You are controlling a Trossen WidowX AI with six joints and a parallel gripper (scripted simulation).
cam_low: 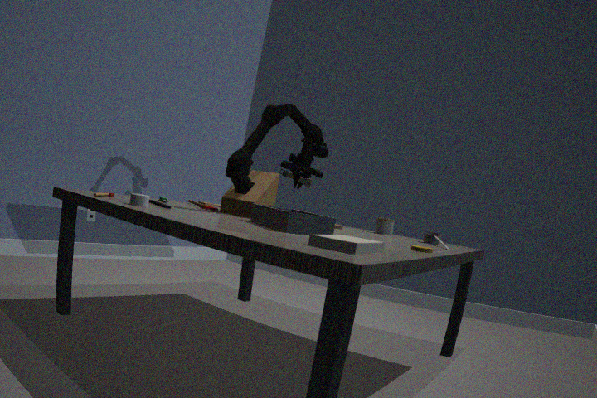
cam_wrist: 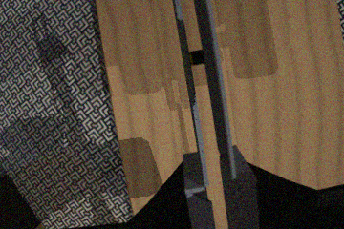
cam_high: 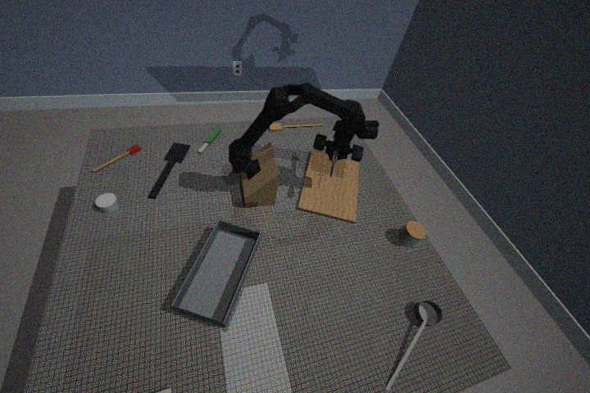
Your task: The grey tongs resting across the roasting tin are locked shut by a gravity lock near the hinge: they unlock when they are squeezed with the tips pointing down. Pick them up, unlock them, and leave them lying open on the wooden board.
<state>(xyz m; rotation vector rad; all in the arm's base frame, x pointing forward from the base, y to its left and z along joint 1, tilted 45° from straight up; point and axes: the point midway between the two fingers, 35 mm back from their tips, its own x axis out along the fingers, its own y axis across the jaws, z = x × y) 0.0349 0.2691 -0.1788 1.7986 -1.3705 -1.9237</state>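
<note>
Right now my gripper tip is 13 cm above the wooden board, 3 cm to the right of it and 2 cm short of it. From my gripper tip the other things lie so: roasting tin 48 cm to the right, 32 cm ahead, 11 cm below; cork-lidded jar 34 cm ahead, 24 cm to the left, 11 cm below; green tool 47 cm to the right, 32 cm behind, 13 cm below.
</note>
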